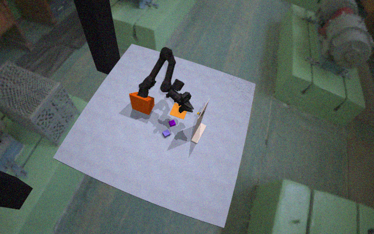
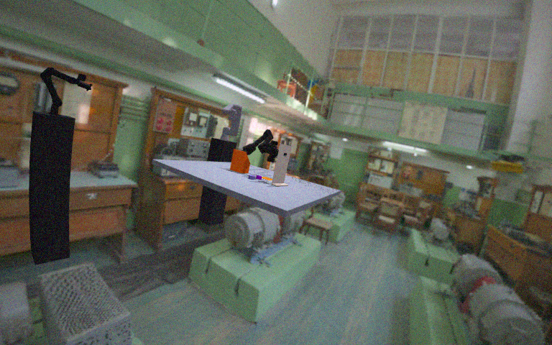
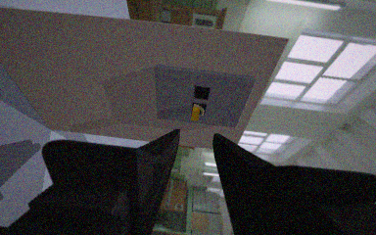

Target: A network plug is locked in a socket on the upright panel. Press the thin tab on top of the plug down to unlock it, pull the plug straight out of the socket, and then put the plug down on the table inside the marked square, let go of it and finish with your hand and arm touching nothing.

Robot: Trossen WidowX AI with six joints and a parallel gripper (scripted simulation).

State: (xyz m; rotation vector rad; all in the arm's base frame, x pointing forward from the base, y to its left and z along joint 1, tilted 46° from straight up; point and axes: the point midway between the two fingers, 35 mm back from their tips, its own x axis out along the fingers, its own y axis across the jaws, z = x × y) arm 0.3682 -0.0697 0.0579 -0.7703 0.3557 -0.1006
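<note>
Right now the yellow plug is 5 cm ahead of my gripper tip and 1 cm to the right of it. From my gripper tip the other things lie so: orange square (12 cm behind, 11 cm to the left, 26 cm below); then beige panel (7 cm ahead, 10 cm below).
</note>
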